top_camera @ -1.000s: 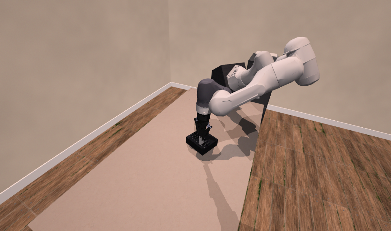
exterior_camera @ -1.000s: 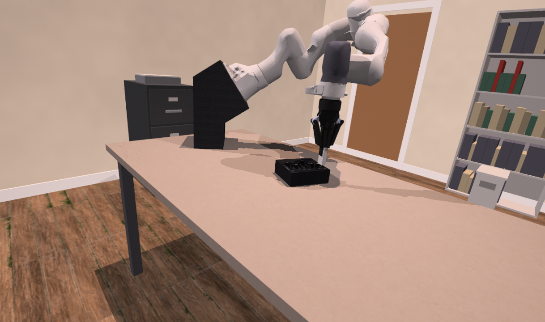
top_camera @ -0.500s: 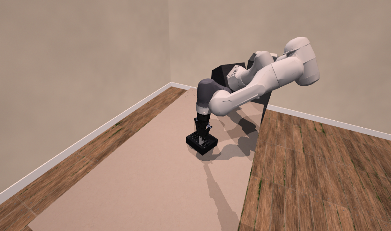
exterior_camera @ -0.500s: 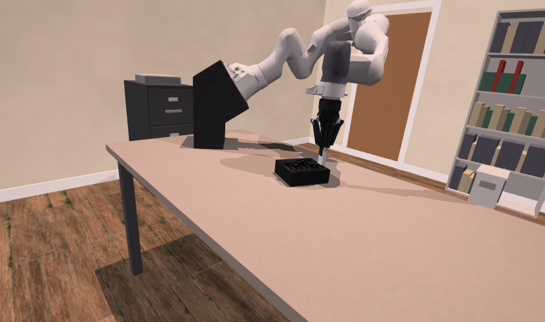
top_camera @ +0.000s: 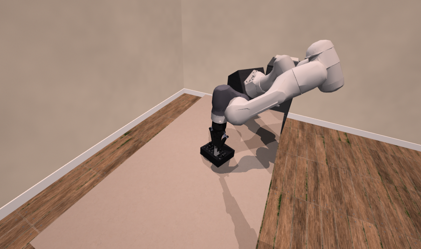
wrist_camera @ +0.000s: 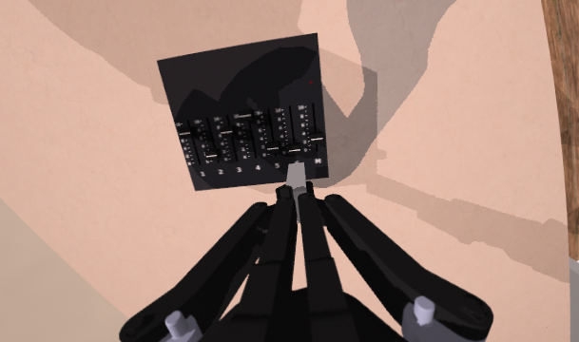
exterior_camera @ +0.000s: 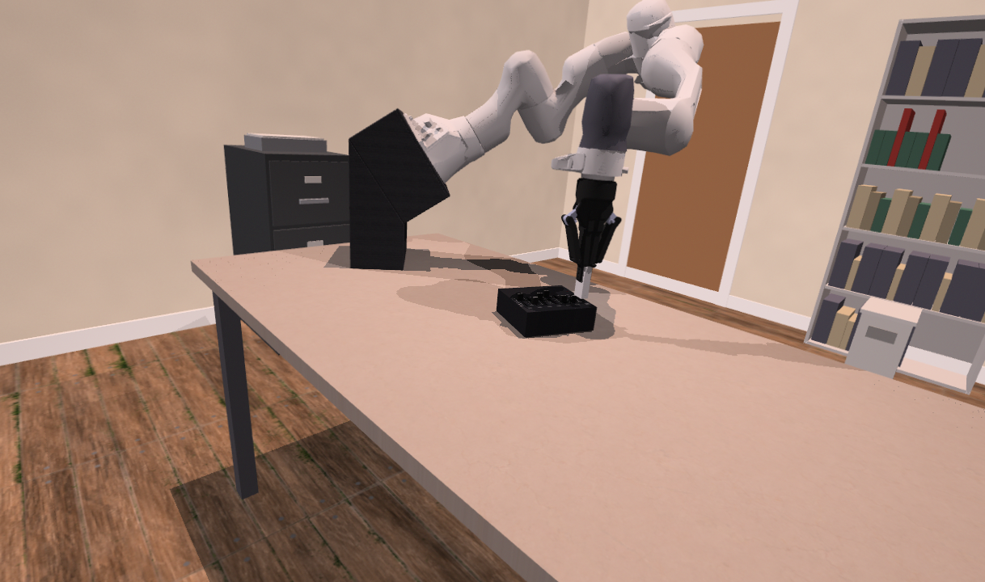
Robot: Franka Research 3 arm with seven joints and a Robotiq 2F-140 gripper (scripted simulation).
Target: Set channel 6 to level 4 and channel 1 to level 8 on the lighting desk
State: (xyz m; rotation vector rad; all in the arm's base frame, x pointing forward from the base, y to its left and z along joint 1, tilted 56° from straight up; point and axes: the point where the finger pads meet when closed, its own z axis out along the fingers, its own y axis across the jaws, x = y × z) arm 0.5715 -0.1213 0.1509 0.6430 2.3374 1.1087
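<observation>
My gripper is now 40 mm above the channel 6 fader cap, 20 mm past it and 10 mm to the right of it. Also, from my hand: channel 1 fader cap: 90 mm to the right, 80 mm behind, 40 mm below.
</observation>
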